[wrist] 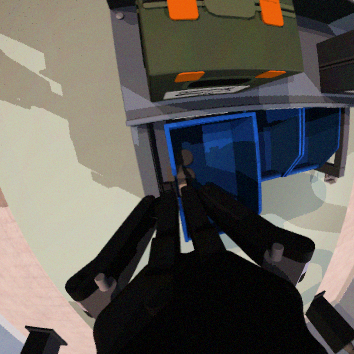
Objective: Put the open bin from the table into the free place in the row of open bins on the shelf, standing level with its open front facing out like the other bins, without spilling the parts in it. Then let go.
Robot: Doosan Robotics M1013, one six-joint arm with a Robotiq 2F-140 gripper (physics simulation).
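Places are measured from the arm's base along level axes (x ahead, y left, z up), in centimetres.
Where they show: gripper, between the fingertips: [175, 174].
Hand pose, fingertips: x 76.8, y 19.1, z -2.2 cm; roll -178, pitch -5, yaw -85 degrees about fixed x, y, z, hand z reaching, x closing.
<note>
Things, the pixels of their top centre, and the offset from my fingertips. "spot": a spot on its surface instead.
- held open bin, centre of its top: [226, 196] dx -1.7, dy -5.0, dz +5.2 cm
- shelf's upper board, a spot on its surface: [137, 107] spot: dx +8.6, dy +3.7, dz +3.0 cm
- olive green case, a spot on its surface: [225, 55] spot: dx +10.1, dy -1.8, dz +12.5 cm
- dark box, a spot on its surface: [337, 65] spot: dx +13.9, dy -21.1, dz +6.2 cm
- dark side post, a spot on its surface: [154, 155] spot: dx +1.7, dy +2.5, dz -6.6 cm
The held open bin [222, 170] is blue and shows below the middle of the wrist view, with a few brownish round parts [185, 157] inside near its left wall. My gripper [175, 174] is shut on the bin's left side wall. The bin's rim looks nearly level, and its far edge is close to the front edge of the shelf's upper board [137, 107]. Two more blue open bins [280, 142] [321, 137] stand in the row to the right, under that board. The free place is largely hidden by the held bin. The fingers hide part of the bin's near left side.
An olive green case [225, 55] with orange latches stands on the upper board. A dark box [337, 65] stands at its right. A dark side post [154, 155] of the shelf is close to the left of the held bin. Another post [343, 145] is beyond the row's right end.
</note>
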